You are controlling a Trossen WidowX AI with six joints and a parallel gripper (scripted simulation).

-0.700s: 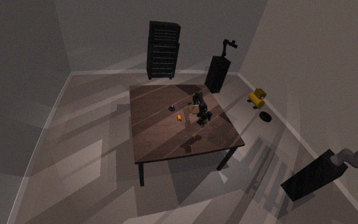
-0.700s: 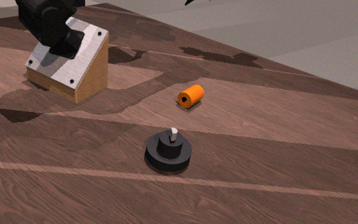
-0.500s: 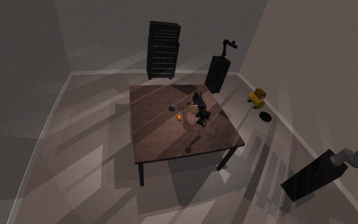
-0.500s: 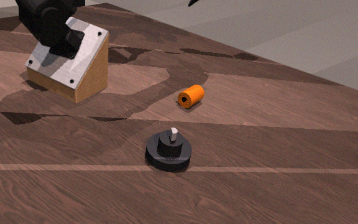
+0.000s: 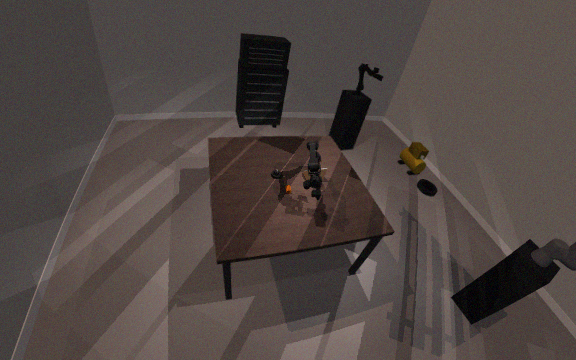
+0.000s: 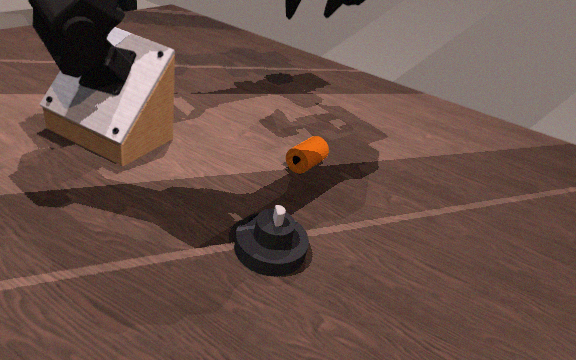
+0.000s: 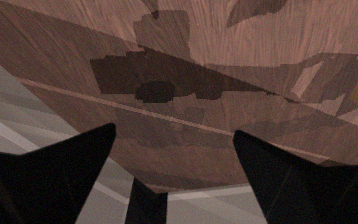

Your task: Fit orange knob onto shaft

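Right now the orange knob is 22 cm to the right of my gripper tip, 14 cm below it and 11 cm ahead of it. Round my gripper tip: round dark pedestal 43 cm to the right, 13 cm below, 13 cm ahead.
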